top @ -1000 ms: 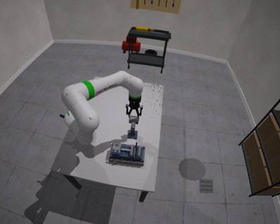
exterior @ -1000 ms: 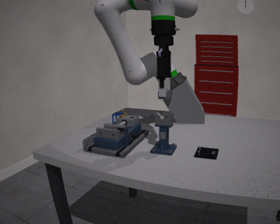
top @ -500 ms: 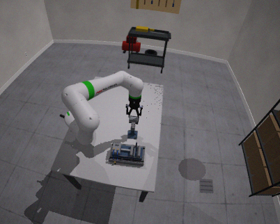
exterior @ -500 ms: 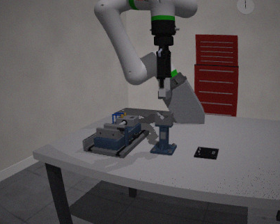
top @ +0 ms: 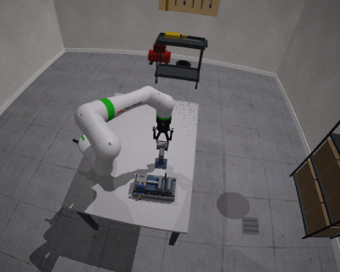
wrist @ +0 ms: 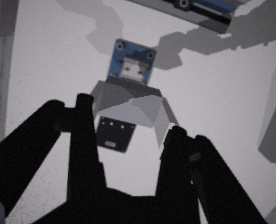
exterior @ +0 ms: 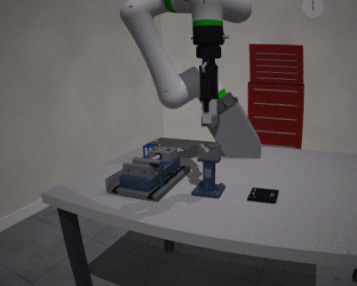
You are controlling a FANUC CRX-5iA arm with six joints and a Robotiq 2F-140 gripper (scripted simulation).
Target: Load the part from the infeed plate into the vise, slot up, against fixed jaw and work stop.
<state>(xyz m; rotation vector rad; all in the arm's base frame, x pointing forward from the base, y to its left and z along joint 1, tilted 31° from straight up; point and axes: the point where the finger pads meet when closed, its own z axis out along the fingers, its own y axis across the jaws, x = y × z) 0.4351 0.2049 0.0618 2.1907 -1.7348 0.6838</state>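
Now: the part 30 mm below my hand. From my hand the other things lie so: air cylinder rod (220 mm to the right, 180 mm below); then blue work stop (70 mm ahead, 140 mm to the right, 200 mm below); then black infeed plate (40 mm behind, 180 mm to the left, 260 mm below).
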